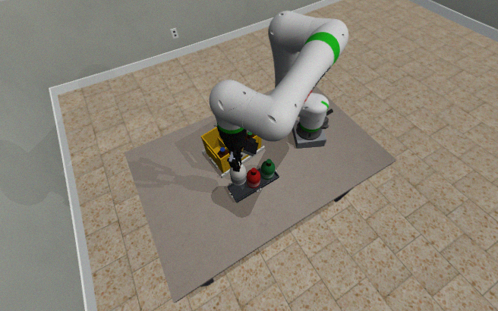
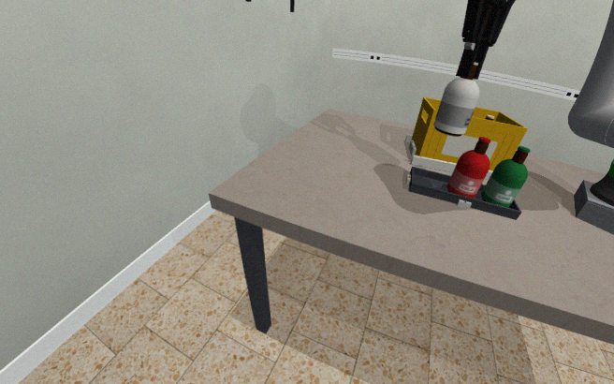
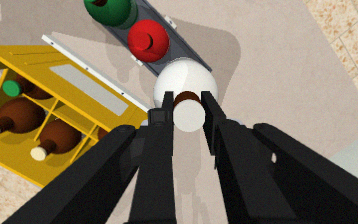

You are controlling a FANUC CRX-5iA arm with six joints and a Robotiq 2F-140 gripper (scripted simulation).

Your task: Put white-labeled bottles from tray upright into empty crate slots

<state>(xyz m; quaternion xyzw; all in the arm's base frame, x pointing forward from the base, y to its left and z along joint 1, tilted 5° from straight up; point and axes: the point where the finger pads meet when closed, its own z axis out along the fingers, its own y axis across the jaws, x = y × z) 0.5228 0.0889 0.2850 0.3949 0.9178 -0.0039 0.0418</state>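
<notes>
The white bottle lies 80 mm below my hand. From my hand the other things lie so: green bottle: 230 mm below, 180 mm behind; dark tray: 300 mm below, 90 mm behind; red bottle: 230 mm below, 90 mm behind.
</notes>
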